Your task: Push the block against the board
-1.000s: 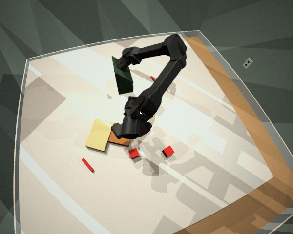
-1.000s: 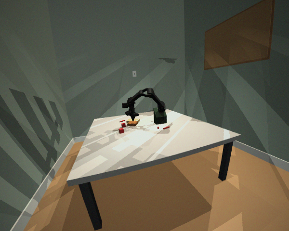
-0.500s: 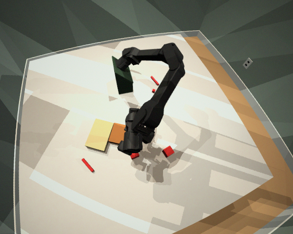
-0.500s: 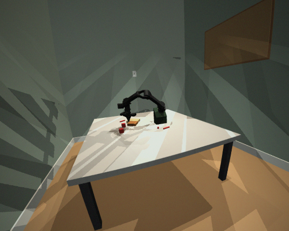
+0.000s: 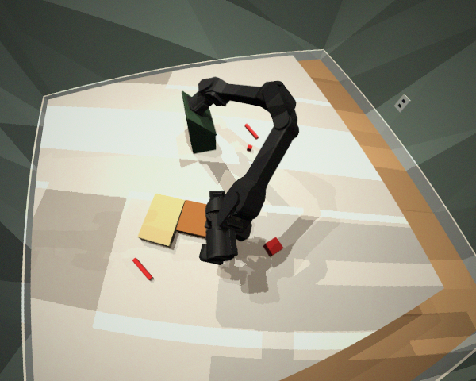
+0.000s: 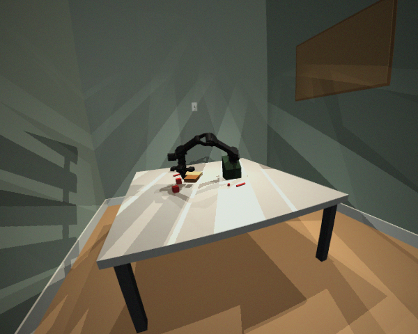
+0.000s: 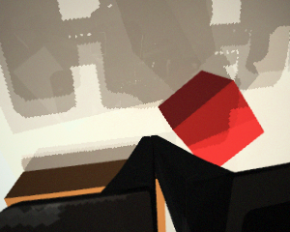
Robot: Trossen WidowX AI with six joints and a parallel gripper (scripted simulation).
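Now: gripper tip 80 mm past the orange square block, 50 mm to the left of it and 20 mm above it. The rest, counted from my gripper tip: small red bit: 310 mm behind, 200 mm to the left, 30 mm below; then pale yellow board: 100 mm behind, 160 mm to the right, 20 mm below.
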